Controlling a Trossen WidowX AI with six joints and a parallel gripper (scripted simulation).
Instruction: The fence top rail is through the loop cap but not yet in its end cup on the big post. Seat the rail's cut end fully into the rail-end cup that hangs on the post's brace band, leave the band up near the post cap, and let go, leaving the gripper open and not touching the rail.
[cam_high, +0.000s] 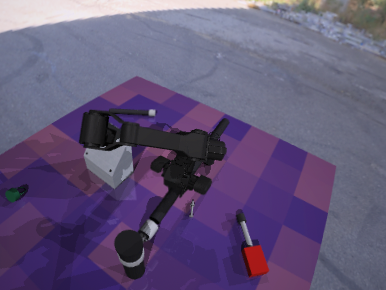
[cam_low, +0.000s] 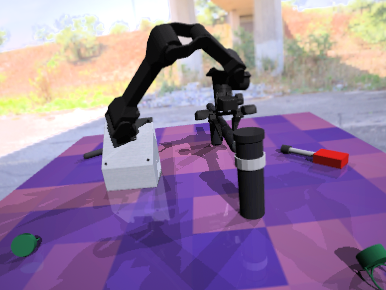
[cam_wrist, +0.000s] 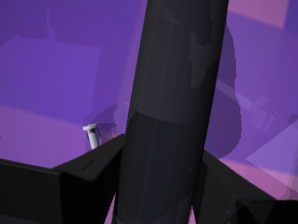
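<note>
Right now the small bolt is 10 cm below my gripper tip, 5 cm ahead of it and 4 cm to the left of it. Also, from my gripper tip: red-handled tool: 27 cm ahead, 9 cm below, 3 cm to the left.
</note>
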